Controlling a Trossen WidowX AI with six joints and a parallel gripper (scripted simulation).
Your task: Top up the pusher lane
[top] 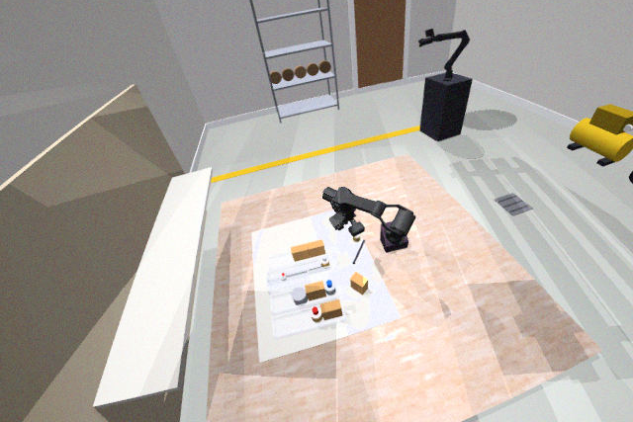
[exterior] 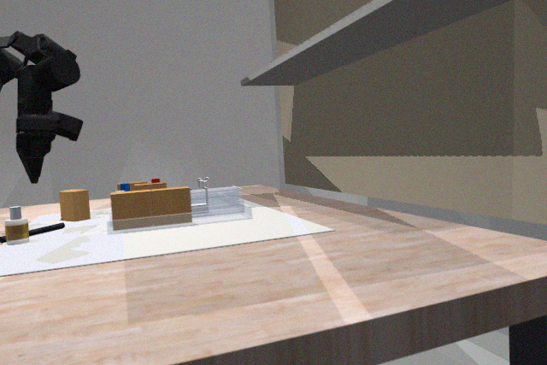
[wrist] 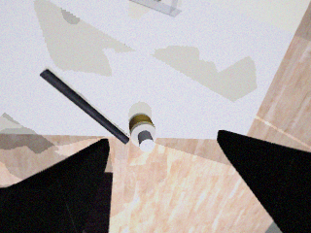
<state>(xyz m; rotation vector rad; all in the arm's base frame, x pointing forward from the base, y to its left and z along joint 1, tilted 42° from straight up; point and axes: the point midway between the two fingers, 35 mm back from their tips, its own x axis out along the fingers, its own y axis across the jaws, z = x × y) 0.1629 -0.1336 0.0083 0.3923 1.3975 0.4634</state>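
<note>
The black rod lies 10 mm behind my gripper tip, 70 mm to the left of it and 100 mm below it. The rest, counted from my gripper tip: red part: 340 mm ahead, 90 mm to the left, 40 mm below; clear sprung lane: 300 mm ahead, 80 mm to the left, 90 mm below; tan box: 60 mm ahead, 230 mm to the left, 80 mm below.
</note>
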